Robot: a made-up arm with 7 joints. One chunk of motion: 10 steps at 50 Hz.
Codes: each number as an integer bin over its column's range. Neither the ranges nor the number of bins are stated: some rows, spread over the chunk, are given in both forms.
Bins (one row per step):
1: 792 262 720 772 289 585 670
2: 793 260 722 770 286 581 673
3: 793 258 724 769 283 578 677
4: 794 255 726 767 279 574 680
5: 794 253 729 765 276 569 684
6: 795 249 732 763 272 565 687
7: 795 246 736 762 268 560 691
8: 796 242 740 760 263 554 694
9: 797 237 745 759 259 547 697
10: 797 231 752 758 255 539 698
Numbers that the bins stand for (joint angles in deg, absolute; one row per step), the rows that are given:
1: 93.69 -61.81 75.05 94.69 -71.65 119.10 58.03
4: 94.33 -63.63 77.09 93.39 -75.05 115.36 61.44
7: 94.65 -65.98 80.50 92.08 -78.79 110.59 65.18
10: 95.30 -69.88 85.94 91.04 -83.22 103.44 67.56
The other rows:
2: 94.01 -62.33 75.73 94.17 -72.67 117.74 59.05
3: 94.01 -62.85 76.41 93.91 -73.69 116.72 60.41
5: 94.33 -64.15 78.11 92.86 -76.07 113.66 62.80
6: 94.65 -65.20 79.13 92.34 -77.43 112.29 63.82
8: 94.97 -67.02 81.86 91.56 -80.50 108.55 66.20
9: 95.30 -68.32 83.56 91.30 -81.86 106.17 67.22

